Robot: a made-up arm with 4 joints. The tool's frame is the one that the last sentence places. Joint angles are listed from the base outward.
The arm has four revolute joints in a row. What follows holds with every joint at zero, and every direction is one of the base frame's.
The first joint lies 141 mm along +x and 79 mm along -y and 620 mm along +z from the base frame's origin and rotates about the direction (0.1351, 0.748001, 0.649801), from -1.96 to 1.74 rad.
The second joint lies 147 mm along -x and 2 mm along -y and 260 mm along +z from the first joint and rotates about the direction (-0.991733, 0.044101, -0.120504), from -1.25 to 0.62 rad.
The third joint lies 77 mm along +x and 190 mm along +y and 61 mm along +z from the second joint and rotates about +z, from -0.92 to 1.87 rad.
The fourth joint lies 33 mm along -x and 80 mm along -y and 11 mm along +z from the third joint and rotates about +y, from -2.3 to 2.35 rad.
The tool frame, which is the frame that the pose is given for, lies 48 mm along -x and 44 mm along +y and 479 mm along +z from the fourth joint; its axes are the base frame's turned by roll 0.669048, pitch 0.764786 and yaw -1.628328 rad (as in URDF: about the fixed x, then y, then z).
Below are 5 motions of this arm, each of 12 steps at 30 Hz.
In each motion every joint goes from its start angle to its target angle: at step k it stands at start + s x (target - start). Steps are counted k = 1, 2, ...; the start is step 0. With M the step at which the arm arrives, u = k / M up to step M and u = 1 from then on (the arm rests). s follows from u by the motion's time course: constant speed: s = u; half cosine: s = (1 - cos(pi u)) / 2; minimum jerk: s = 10 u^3 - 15 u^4 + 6 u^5.
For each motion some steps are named. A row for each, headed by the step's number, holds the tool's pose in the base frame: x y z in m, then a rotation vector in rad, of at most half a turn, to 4 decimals.
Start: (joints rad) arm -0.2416 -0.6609 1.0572 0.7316
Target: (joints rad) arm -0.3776 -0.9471 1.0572 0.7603
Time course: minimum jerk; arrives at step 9
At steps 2, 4, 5, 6, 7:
2: 0.0336 -0.0151 1.4887 0.7882 0.6248 -0.8083
4: -0.0037 -0.0551 1.4866 0.8687 0.6146 -0.7670
5: -0.0283 -0.0804 1.4825 0.9193 0.6067 -0.7381
6: -0.0508 -0.1028 1.4771 0.9641 0.5987 -0.7104
7: -0.0670 -0.1185 1.4721 0.9955 0.5925 -0.6897

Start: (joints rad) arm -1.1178 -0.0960 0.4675 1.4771
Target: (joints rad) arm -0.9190 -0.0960 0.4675 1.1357
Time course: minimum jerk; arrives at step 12
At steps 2, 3, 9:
2: 0.2204 0.1857 1.2261 0.5222 0.2215 -2.3370
3: 0.2152 0.1890 1.2313 0.5306 0.2126 -2.3215
9: 0.1490 0.2157 1.2866 0.6356 0.1286 -2.1358

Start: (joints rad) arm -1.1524 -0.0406 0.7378 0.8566
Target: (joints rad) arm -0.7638 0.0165 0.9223 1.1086
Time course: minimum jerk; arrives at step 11
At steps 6, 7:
6: 0.1330 0.3695 1.2605 0.4369 -0.0763 -1.8360
7: 0.1660 0.3745 1.2509 0.3364 -0.0189 -1.8126

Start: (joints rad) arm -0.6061 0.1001 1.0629 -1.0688
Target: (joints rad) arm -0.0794 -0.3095 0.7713 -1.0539
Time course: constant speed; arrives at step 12
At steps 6, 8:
6: -0.3453 -0.2054 1.0228 1.9659 -0.0733 -0.2129
8: -0.3251 -0.2393 1.0348 2.0424 0.0046 -0.2529

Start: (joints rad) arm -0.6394 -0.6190 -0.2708 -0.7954
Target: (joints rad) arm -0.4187 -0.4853 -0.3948 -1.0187
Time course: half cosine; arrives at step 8
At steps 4, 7, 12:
4: -0.5369 0.2341 1.0461 2.4756 -1.0150 -1.2407
7: -0.5058 0.2593 1.0698 2.3915 -1.1104 -1.2614
12: -0.5032 0.2613 1.0714 2.3842 -1.1180 -1.2621

